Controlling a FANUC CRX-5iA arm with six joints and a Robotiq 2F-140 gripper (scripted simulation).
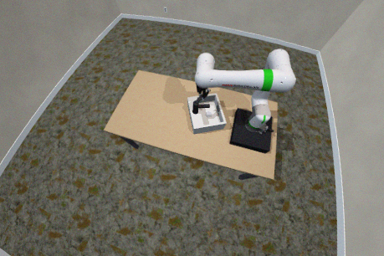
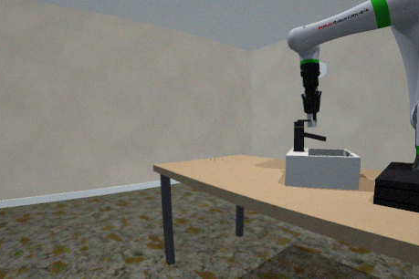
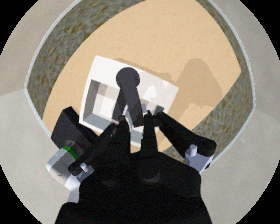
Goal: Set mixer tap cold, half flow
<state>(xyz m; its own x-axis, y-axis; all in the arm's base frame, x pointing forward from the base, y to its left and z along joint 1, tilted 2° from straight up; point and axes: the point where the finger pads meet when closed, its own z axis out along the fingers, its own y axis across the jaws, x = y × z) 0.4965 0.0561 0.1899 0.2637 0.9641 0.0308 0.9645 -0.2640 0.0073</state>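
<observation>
The black mixer tap lies 10 mm ahead of my hand, 50 mm to the left of it and 50 mm below it. Round my hand: lever (10 mm ahead, 30 mm to the left); white basin (70 mm behind, 230 mm below).
</observation>
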